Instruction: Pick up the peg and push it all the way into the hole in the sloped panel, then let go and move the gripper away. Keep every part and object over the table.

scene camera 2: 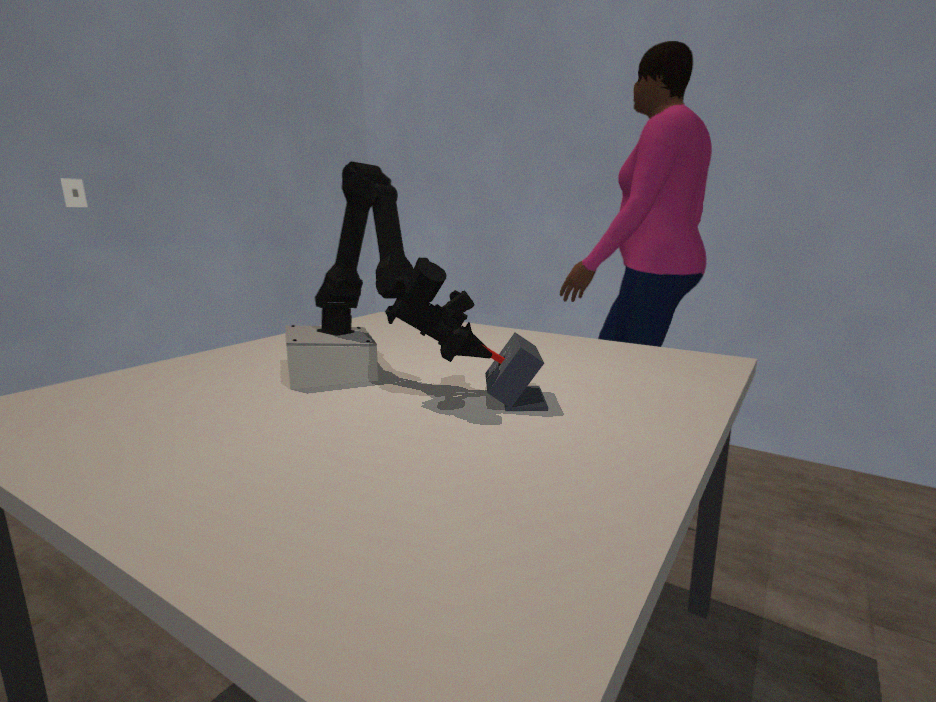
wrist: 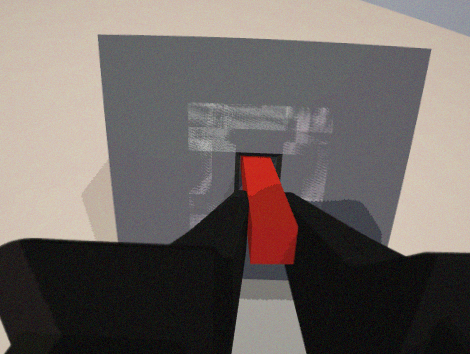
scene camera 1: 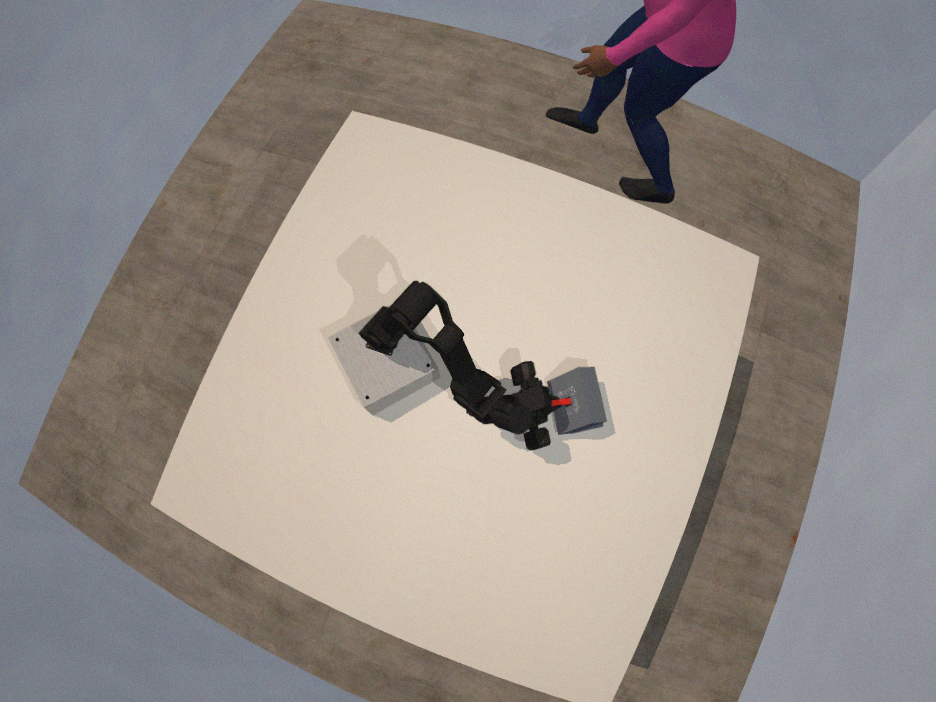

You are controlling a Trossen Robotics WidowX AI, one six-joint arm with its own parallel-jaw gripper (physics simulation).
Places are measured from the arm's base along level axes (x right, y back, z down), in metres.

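Pixels of known places: gripper, fingertip midpoint: (scene camera 2: 491, 355) (wrist: 262, 203) (scene camera 1: 559, 402); arm's base, origin of the base link: (scene camera 2: 335, 331) (scene camera 1: 383, 339).
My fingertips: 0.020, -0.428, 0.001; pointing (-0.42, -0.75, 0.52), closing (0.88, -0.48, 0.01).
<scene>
Ahead of a thing's pixels: the offset from my fingertips to its top centre, as dx, dy, dz. "spot": to the spot under its first point. Level surfaces: height alone.
The red peg @[-0.005, -0.008, -0.023] (scene camera 1: 561, 402) (scene camera 2: 496, 355) (wrist: 270, 210) is a square bar, held between the fingertips of my gripper (scene camera 1: 549, 402) (scene camera 2: 488, 352) (wrist: 262, 203), which is shut on it. The peg's far end is at the square hole @[spot: -0.005, -0.026, +0.010] (wrist: 276, 165) in the sloped panel @[-0.024, -0.043, -0.033] (scene camera 1: 587, 385) (scene camera 2: 517, 371) (wrist: 160, 80). In the wrist view a dark gap shows along the hole's top and both sides; how deep the tip reaches is hard to tell. Much of the peg is outside the panel. The fingertips are a short way from the panel's face, and the hole's lower part is hidden.
The panel's dark foot @[spot: -0.029, -0.086, +0.087] (scene camera 2: 535, 398) stands on the pale table @[dz +0.095] (scene camera 1: 423, 513) (scene camera 2: 378, 513). The arm's light grey base box (scene camera 1: 389, 377) (scene camera 2: 328, 366) stands behind the gripper. A person in a pink top (scene camera 1: 699, 34) (scene camera 2: 669, 196) stands beyond the table's edge.
</scene>
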